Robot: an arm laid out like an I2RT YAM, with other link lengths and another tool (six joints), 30 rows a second.
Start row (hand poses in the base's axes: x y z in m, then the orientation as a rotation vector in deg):
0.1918, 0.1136, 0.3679, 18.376, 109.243, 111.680
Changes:
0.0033, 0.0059, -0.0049, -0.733, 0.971, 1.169
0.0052, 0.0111, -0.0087, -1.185, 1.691, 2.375
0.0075, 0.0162, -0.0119, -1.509, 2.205, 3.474
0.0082, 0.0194, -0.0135, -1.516, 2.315, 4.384
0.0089, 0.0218, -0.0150, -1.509, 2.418, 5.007
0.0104, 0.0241, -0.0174, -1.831, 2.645, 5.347
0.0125, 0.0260, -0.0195, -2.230, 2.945, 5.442
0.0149, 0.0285, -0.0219, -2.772, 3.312, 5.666
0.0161, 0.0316, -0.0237, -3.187, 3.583, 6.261
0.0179, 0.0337, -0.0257, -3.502, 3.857, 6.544
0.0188, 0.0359, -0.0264, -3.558, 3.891, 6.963
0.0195, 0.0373, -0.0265, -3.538, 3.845, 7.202
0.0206, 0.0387, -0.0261, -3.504, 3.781, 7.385
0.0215, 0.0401, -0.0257, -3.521, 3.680, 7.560
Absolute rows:
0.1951, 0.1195, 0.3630, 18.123, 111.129, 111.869
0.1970, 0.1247, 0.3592, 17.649, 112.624, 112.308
0.1993, 0.1298, 0.3560, 17.088, 113.817, 112.764
0.2000, 0.1330, 0.3544, 16.363, 114.365, 113.352
0.2007, 0.1354, 0.3529, 15.896, 114.745, 113.771
0.2022, 0.1377, 0.3505, 15.723, 115.363, 113.689
0.2043, 0.1396, 0.3484, 15.832, 115.972, 113.383
0.2067, 0.1421, 0.3460, 15.849, 116.822, 113.016
0.2079, 0.1452, 0.3442, 15.454, 117.686, 112.993
0.2097, 0.1473, 0.3422, 15.383, 118.298, 112.881
0.2106, 0.1495, 0.3415, 15.008, 118.589, 113.087
0.2113, 0.1509, 0.3414, 14.740, 118.664, 113.247
0.2124, 0.1523, 0.3418, 14.510, 118.686, 113.385
0.2133, 0.1537, 0.3422, 14.233, 118.726, 113.456

